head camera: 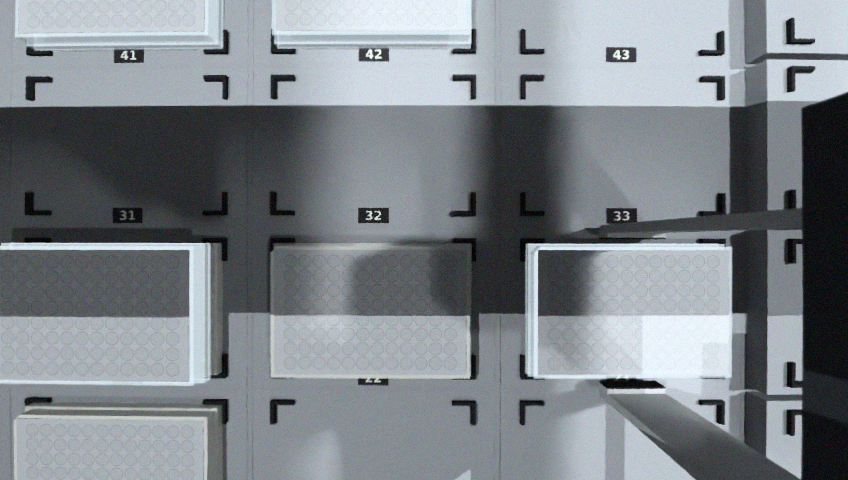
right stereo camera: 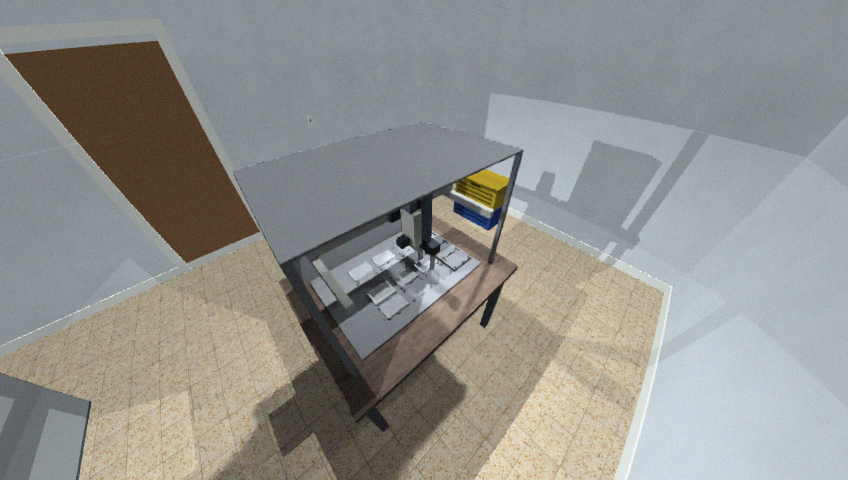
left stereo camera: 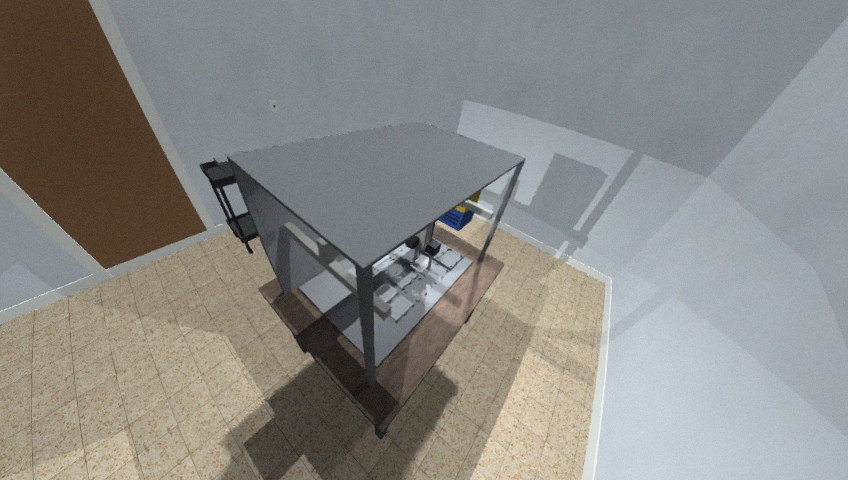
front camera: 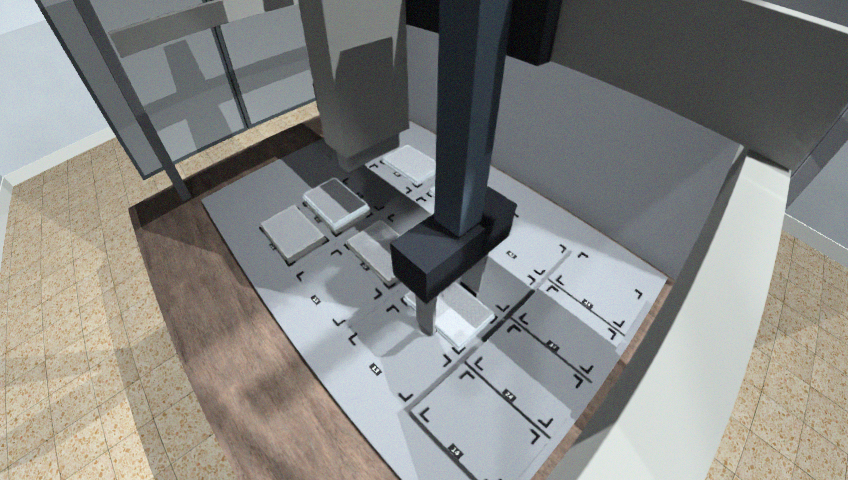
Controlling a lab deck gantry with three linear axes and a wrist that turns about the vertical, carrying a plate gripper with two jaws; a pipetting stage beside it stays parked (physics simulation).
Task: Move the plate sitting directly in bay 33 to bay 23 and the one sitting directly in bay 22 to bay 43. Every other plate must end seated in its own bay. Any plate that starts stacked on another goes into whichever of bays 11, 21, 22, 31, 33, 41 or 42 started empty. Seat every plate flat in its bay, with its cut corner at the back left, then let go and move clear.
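Places are measured from the robot's base along level axes (x ahead, y left, z up), in metres.
Pixels of known places: gripper, between the fingertips: (head camera: 627, 310) (right stereo camera: 426, 263) (left stereo camera: 421, 263) (front camera: 448, 307); robot's base, origin of its link: (right stereo camera: 389, 319) (left stereo camera: 396, 322) (front camera: 261, 228).
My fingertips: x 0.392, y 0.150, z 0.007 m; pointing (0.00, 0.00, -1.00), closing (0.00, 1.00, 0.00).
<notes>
Ahead of a thing's pixels: the offset from my fingertips to its top centre. "spot": to the spot under its first point.
My gripper (front camera: 450, 312) (head camera: 632, 312) is open and low around a pale plate {0.000 m left, 0.000 m ahead, 0.008 m up} (front camera: 467, 318) (head camera: 630, 309) in bay 23. Its jaws stand at the plate's front and back sides, with slim gaps in the head view. The plate looks flat. A beige plate {0.000 m left, 0.164 m back, 0.008 m up} (front camera: 371, 243) (head camera: 368, 312) sits in bay 22. Bay 21 holds a bright plate {0.000 m left, 0.328 m back, 0.021 m up} (front camera: 336, 199) (head camera: 95, 309) stacked on a beige one {0.000 m left, 0.328 m back, 0.008 m up} (head camera: 216, 309). A beige plate {0.107 m right, 0.328 m back, 0.008 m up} (front camera: 291, 231) (head camera: 113, 446) sits in bay 11. Pale plates {spot: 0.186 m left, 0.326 m back, 0.008 m up} (head camera: 113, 14) {spot: 0.185 m left, 0.164 m back, 0.008 m up} (head camera: 371, 14) sit in bays 41 and 42. Cut corners are too unclear to tell.
Bays 31, 32, 33 and 43 hold no plate. The grey pipetting stage (front camera: 363, 89) hangs behind the left part of the deck. A raised divider {spot: 0.066 m left, 0.080 m ahead, 0.007 m down} (front camera: 511, 315) runs right of bay 23. A pale beam (front camera: 684, 309) stands along the right side.
</notes>
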